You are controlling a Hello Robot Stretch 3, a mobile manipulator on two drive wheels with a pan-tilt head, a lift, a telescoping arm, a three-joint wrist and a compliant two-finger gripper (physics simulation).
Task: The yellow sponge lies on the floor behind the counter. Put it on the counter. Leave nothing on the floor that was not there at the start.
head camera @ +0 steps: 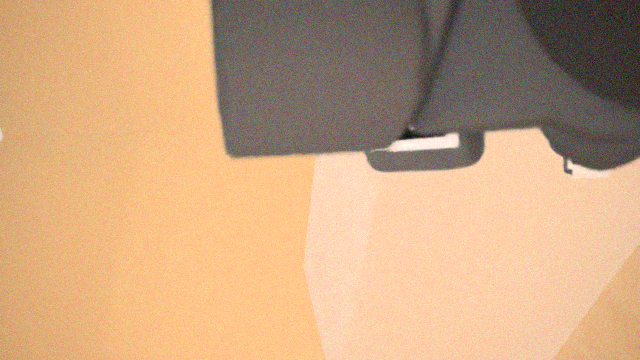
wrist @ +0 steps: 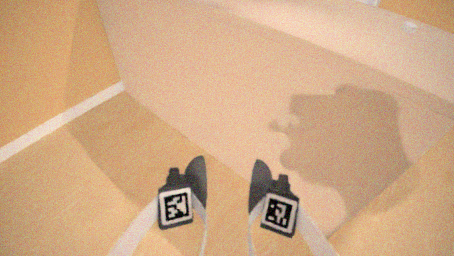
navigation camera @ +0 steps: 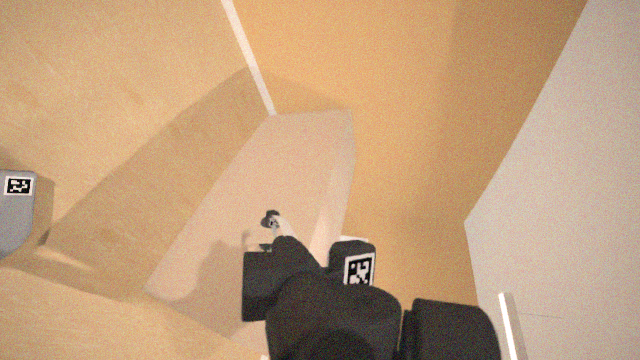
gripper: head camera; wrist; navigation camera 269, 231
same spot on gripper: (head camera: 570, 168) = (wrist: 159, 195)
same spot on counter: (head camera: 512, 251) = (wrist: 172, 81)
